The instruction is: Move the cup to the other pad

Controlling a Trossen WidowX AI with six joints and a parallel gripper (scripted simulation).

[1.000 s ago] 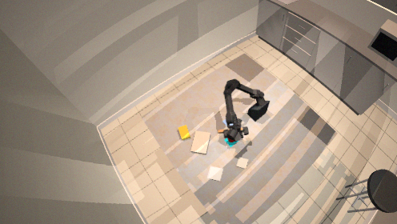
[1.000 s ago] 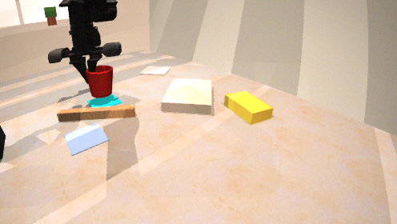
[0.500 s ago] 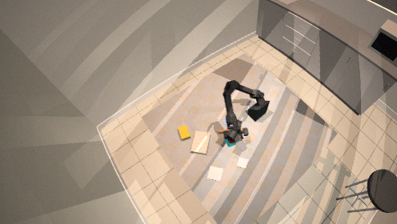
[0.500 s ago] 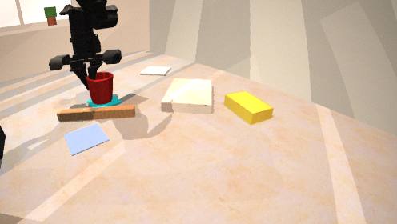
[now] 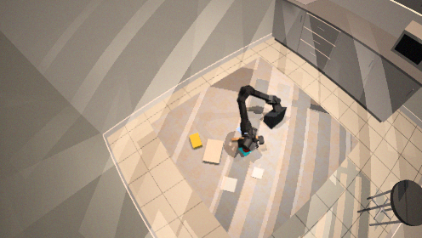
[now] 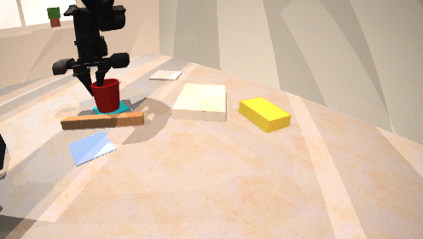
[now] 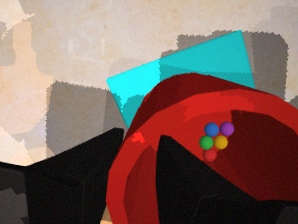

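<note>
My gripper tip is 2 cm short of the red cup and 2 cm to the left of it. The rest, counted from my gripper tip: light blue pad: 7 cm behind, 16 cm to the right, 5 cm below; wooden bar: 2 cm behind, 9 cm to the right, 4 cm below; cyan pad: 3 cm ahead, 2 cm to the right, 5 cm below.
</note>
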